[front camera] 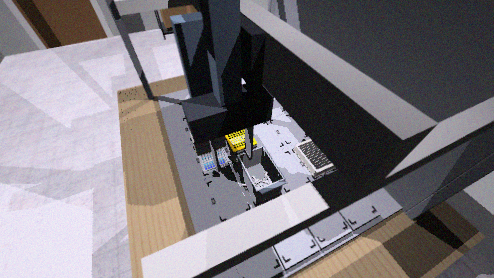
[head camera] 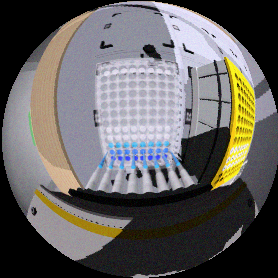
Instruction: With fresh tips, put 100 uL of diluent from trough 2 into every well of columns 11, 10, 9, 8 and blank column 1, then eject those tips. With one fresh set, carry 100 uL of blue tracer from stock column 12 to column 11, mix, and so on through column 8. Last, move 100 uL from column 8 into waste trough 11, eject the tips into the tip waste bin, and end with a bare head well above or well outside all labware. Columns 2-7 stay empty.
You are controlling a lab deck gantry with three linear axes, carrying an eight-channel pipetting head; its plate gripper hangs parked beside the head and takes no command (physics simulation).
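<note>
The clear well plate [head camera: 99,82] [front camera: 208,161] lies below the head. In the head view, its bottom well row is dark blue [head camera: 134,158], the row above it blue, and the third light blue; the rows farther up look pale. The pipetting head [front camera: 220,120] carries a row of tips [head camera: 141,180] with light blue liquid in their ends. The tip ends overlap the blue rows in view; their depth cannot be told. The parked plate gripper [front camera: 232,150] hangs below the head as two bars standing apart, with nothing held. The divided trough holder [head camera: 195,92] is right of the plate.
A yellow tip rack [front camera: 242,147] [head camera: 233,112] stands farther right, with some white tips. The open waste bin [front camera: 270,189] holds loose pale tips. A slotted pale rack [front camera: 306,164] lies to the right. A dark gantry beam [front camera: 320,115] crosses above the deck.
</note>
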